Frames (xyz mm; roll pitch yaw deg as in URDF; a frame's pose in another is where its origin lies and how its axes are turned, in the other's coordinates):
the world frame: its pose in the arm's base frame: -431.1 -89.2 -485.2 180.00 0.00 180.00
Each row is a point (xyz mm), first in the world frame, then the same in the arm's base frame.
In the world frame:
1: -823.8 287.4 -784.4
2: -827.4 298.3 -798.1
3: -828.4 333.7 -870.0
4: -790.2 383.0 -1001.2
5: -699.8 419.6 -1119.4
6: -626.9 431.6 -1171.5
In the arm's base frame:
1: 392.7 198.2 299.2
2: 396.3 209.1 312.9
3: 397.3 244.5 384.8
4: 359.1 293.8 516.0
5: 268.7 330.4 634.2
6: 195.8 342.4 686.3

